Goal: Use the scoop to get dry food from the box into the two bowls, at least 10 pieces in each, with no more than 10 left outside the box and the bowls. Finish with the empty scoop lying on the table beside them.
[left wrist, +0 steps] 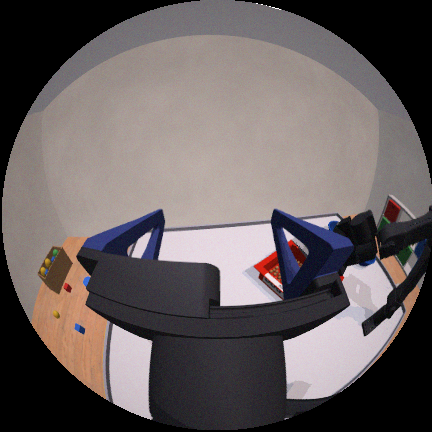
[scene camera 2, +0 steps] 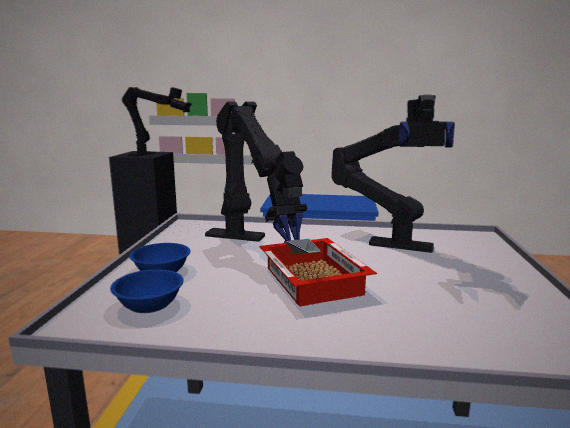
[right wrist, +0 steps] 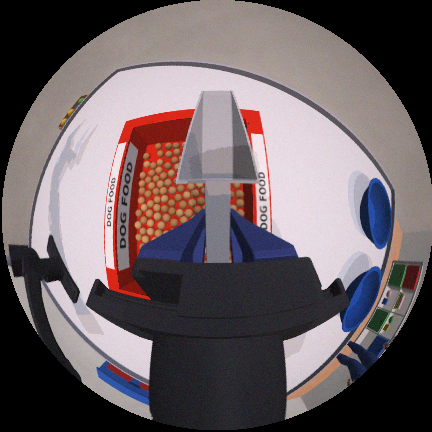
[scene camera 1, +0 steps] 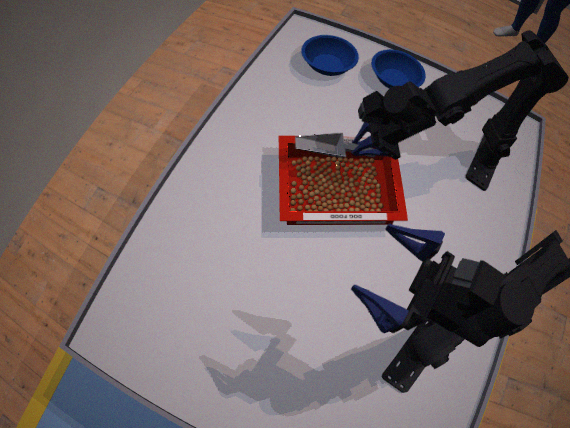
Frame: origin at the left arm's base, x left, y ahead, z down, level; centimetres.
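Where they show: left gripper, between the fingertips: (left wrist: 217, 214) (scene camera 2: 428, 135) (scene camera 1: 370, 255); right gripper, between the fingertips: (right wrist: 217, 214) (scene camera 1: 352, 150); left arm's base, origin of its link: (scene camera 2: 401, 245) (right wrist: 60, 267) (scene camera 1: 418, 349); right arm's base, origin of its link: (left wrist: 375, 319) (scene camera 2: 235, 235) (scene camera 1: 485, 159).
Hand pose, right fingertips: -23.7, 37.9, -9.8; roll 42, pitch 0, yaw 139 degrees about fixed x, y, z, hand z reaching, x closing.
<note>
Things, the pixels of their top centre, and the offset from my right fingertips, as dx, dy, dz. "*": a spot on its surface instead.
- grey scoop, centre of its top: (right wrist: 217, 163) (scene camera 1: 339, 142) (scene camera 2: 299, 239) +2.2, +2.6, -2.7
- red box, centre of its top: (right wrist: 175, 198) (scene camera 1: 342, 176) (scene camera 2: 313, 258) (left wrist: 303, 273) +4.9, -1.3, +3.5
- raised dark rim, a spot on its surface: (scene camera 2: 300, 364) * +13.6, +35.8, +8.8
My right gripper (scene camera 1: 354, 147) (scene camera 2: 293, 241) (right wrist: 217, 214) is shut on the handle of the grey scoop (scene camera 1: 320, 144) (scene camera 2: 306, 246) (right wrist: 217, 135). The scoop is over the top edge side of the red box (scene camera 1: 284, 180) (scene camera 2: 332, 291) in scene camera 1, about at rim height; its pan looks empty. Brown food pieces (scene camera 1: 335, 185) (scene camera 2: 315, 270) (right wrist: 165, 200) cover much of the box floor. Two blue bowls, one at the left (scene camera 1: 330, 55) (scene camera 2: 147, 291) (right wrist: 376, 212) and one at the right (scene camera 1: 398, 69) (scene camera 2: 160, 257) (right wrist: 361, 300) in scene camera 1, look empty. My left gripper (scene camera 1: 370, 257) (scene camera 2: 427, 134) (left wrist: 217, 214) is open and empty, above the table.
The table has a raised dark rim (scene camera 2: 300, 364). A black pedestal (scene camera 2: 142, 200) with another arm, wall shelves and a blue bench (scene camera 2: 332, 206) stand behind the table. In the left wrist view, a crate of balls (left wrist: 61, 272) and a blue block (left wrist: 80, 328) are beyond the table.
</note>
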